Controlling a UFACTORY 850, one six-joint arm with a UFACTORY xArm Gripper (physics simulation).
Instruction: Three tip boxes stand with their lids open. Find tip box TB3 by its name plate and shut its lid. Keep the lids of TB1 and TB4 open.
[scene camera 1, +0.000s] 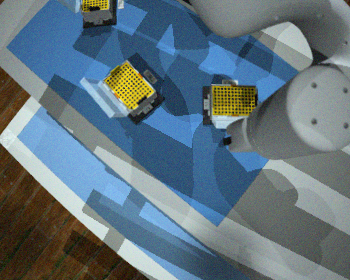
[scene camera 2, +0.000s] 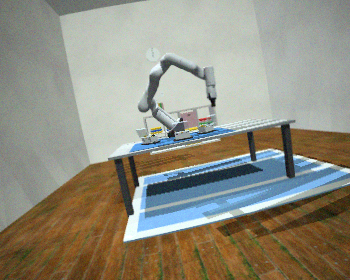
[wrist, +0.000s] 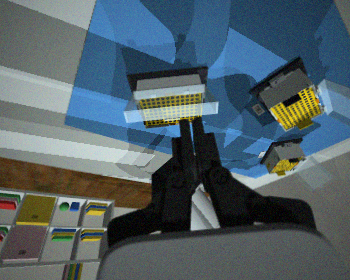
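Observation:
In scene camera 1, three tip boxes with yellow perforated tip racks stand on the blue mat: a right box (scene camera 1: 234, 100) (wrist: 172, 101), a middle box (scene camera 1: 131, 86) (wrist: 295, 107) and a top-left box (scene camera 1: 99, 11) (wrist: 283, 159), cut by the frame edge. Their clear lids are open. The right box's lid (scene camera 1: 226, 121) (wrist: 171, 111) stands out on its side towards the gripper. The name plates are too blurred or small to read. My gripper (scene camera 1: 227, 141) (scene camera 2: 213, 102) (wrist: 191, 130) is shut and empty, above the table beside the right box's lid side.
The boxes stand on a blue patterned mat (scene camera 1: 200, 175) on the table (scene camera 2: 250, 125). The arm (scene camera 1: 320, 107) (scene camera 2: 182, 62) covers part of the right box in scene camera 1. A white shelf unit (wrist: 111, 215) with coloured items stands beyond the table. A patterned rug (scene camera 2: 200, 192) lies on the floor.

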